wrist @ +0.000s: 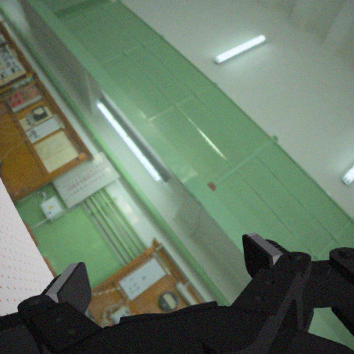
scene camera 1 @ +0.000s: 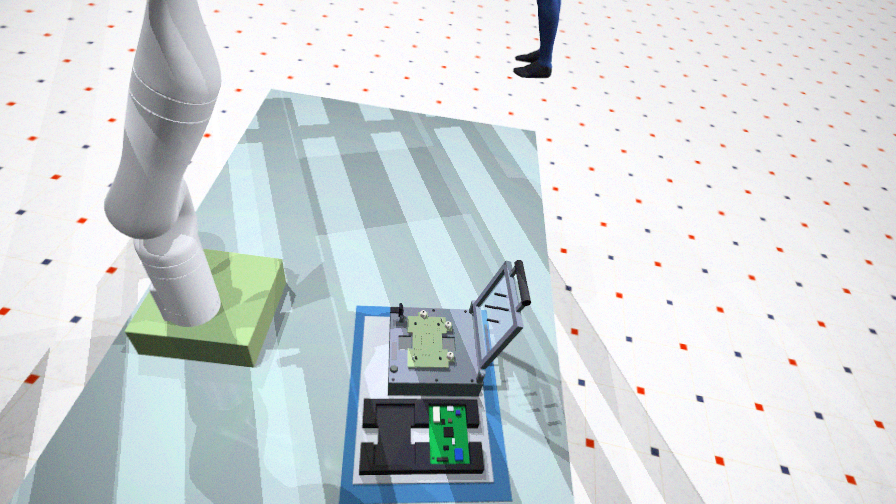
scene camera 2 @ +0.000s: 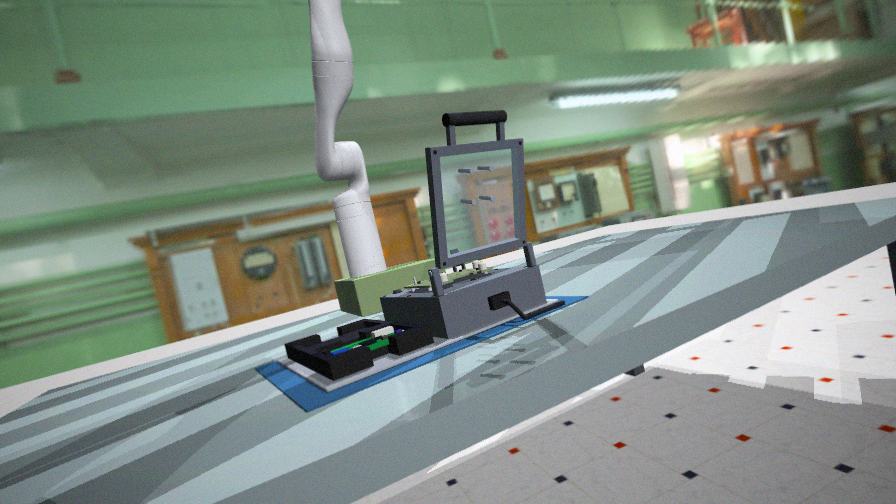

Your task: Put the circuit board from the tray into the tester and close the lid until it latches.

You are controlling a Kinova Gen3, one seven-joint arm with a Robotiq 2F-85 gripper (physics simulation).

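Frame: origin at the arm's base, x ahead, y left, z up, level; millimetres.
Where they show: gripper, fingertip midpoint: [wrist: 166, 265]; arm's base, link origin: [scene camera 1: 194, 307] [scene camera 2: 368, 273].
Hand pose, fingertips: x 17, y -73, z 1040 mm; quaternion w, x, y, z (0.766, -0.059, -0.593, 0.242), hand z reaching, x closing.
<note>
Things, the pixels of their centre, and the offset from my fingertips. "spot": a spot on its surface instead. Level surfaces: height alone.
- green circuit board, body centre: [scene camera 2: 364, 342] [scene camera 1: 448, 433] 190 mm right, 457 mm ahead, 1099 mm down
- pale green bed, body centre: [scene camera 2: 453, 276] [scene camera 1: 430, 339] 12 mm right, 436 mm ahead, 1054 mm down
- black handle, body centre: [scene camera 2: 475, 118] [scene camera 1: 522, 282] 28 mm right, 577 mm ahead, 854 mm down
- blue mat, surface height: 1119 mm down
- cable, surface spot: [scene camera 2: 515, 306] spot: 24 mm right, 567 mm ahead, 1099 mm down
The green circuit board [scene camera 1: 448, 435] [scene camera 2: 379, 344] lies in the right-hand part of the black tray [scene camera 1: 395, 467] [scene camera 2: 350, 365]; the tray's left-hand pocket holds no board. The grey tester [scene camera 1: 435, 386] [scene camera 2: 494, 303] stands beside the tray, with a pale green bed [scene camera 1: 427, 341] and white knobs on top. Its framed clear lid [scene camera 1: 500, 344] [scene camera 2: 478, 258] stands open and upright, with a black handle [scene camera 1: 522, 283] [scene camera 2: 474, 118] at its free edge. My gripper [wrist: 166, 265] is open and empty in the wrist view, facing walls and ceiling, far from board and tester. It does not show in the scene views.
The arm [scene camera 1: 164, 144] [scene camera 2: 332, 100] rises from a light green block [scene camera 1: 191, 351] [scene camera 2: 357, 298] at the table's left side. Tester and tray stand on a white sheet over a blue mat [scene camera 1: 501, 488] [scene camera 2: 300, 398]. A cable [scene camera 2: 515, 306] leaves the tester's back. A person's legs [scene camera 1: 547, 31] show beyond the table.
</note>
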